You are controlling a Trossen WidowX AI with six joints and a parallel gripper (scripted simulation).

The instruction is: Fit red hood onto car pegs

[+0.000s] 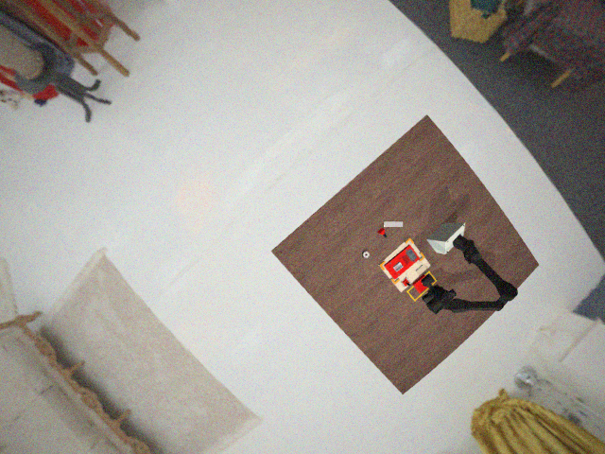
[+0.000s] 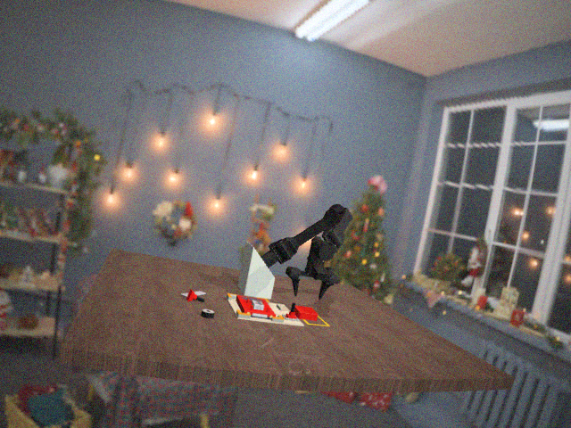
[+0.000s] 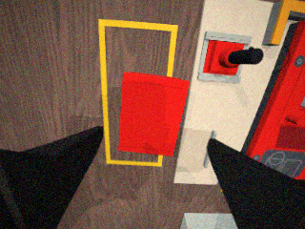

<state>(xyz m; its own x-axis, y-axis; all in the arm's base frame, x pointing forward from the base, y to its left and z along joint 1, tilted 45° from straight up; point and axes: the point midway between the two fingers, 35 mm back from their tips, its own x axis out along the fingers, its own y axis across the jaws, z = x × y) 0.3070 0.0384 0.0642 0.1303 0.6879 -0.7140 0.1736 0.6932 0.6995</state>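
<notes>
My gripper tip is now 5 cm above the red hood. Also, from my gripper tip: beige jig 1 cm behind, 17 cm to the right, 6 cm below; ring 10 cm ahead, 39 cm to the right, 6 cm below; white bar 15 cm behind, 38 cm to the right, 7 cm below.
</notes>
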